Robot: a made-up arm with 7 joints.
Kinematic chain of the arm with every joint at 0, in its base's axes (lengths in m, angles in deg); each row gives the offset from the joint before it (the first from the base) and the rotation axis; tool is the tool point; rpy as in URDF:
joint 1: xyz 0 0 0.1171 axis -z
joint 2: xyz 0 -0.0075 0.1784 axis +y
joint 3: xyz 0 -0.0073 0.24 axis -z
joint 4: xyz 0 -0.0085 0.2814 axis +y
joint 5: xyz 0 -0.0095 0.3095 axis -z
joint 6: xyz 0 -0.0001 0.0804 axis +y
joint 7: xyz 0 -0.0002 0.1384 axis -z
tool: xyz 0 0 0 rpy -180 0 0
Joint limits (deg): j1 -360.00..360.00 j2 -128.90..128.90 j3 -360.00..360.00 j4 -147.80..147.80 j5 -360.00..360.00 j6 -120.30..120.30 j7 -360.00..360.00
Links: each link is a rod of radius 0.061 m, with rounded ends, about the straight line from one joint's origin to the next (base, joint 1, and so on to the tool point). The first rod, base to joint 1, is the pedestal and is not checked.
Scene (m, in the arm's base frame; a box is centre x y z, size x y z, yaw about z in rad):
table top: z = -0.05
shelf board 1: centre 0.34 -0.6 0.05 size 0.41 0.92 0.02 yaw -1
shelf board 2: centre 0.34 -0.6 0.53 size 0.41 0.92 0.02 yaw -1
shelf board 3: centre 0.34 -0.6 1.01 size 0.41 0.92 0.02 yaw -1
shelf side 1: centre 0.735 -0.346 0.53 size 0.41 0.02 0.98 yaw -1
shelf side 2: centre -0.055 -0.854 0.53 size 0.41 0.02 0.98 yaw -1
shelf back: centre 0.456 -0.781 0.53 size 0.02 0.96 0.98 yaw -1
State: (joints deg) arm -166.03 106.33 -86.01 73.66 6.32 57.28 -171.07
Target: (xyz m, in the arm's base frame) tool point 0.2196 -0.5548 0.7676
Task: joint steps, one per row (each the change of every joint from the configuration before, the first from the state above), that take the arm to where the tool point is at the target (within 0.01 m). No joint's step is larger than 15 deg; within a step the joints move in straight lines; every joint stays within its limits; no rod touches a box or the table.
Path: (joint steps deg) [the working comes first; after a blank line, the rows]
Joints at the target: -241.34 52.92 -109.78 71.31 2.41 43.20 -171.07
Straight joint move there: touches shelf board 2, shelf side 2.

1: -13.98 -11.66 -12.48 4.81 -2.64 -0.13 0.00
2: -13.97 -11.65 -12.49 4.81 -2.64 -0.13 0.00
3: -13.98 -11.66 -12.48 4.82 -2.64 -0.12 0.00
4: -13.97 -11.66 -12.49 4.81 -2.64 -0.13 0.00
5: -9.71 -3.39 13.09 -10.80 3.33 -6.78 0.00
6: -9.70 -3.39 13.08 -10.80 3.32 -6.79 0.00

